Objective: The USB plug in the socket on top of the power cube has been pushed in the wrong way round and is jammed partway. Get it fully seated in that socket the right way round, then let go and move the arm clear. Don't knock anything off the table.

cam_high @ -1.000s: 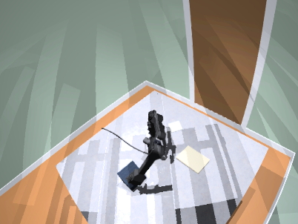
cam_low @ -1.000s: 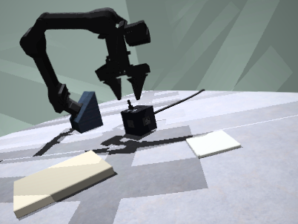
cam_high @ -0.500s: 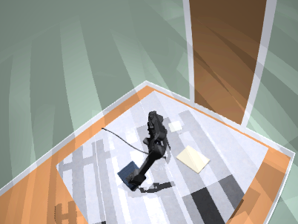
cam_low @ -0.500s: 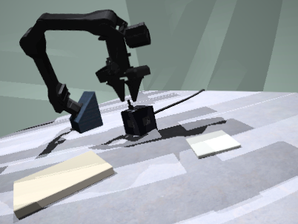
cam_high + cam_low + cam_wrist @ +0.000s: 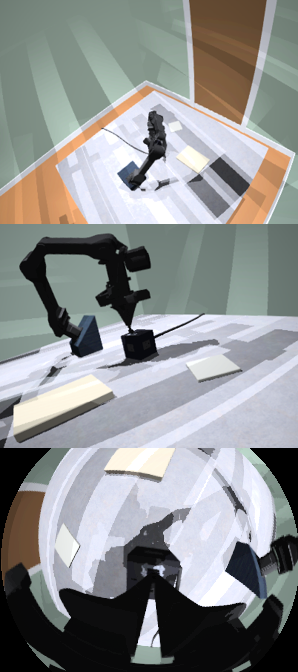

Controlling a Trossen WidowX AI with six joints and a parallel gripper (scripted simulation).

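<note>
Right now my gripper tip is 10 mm above the USB plug. The rest, counted from my gripper tip: cream slab (80 mm ahead, 280 mm to the right, 100 mm below); thin white tile (270 mm ahead, 30 mm to the left, 100 mm below).
</note>
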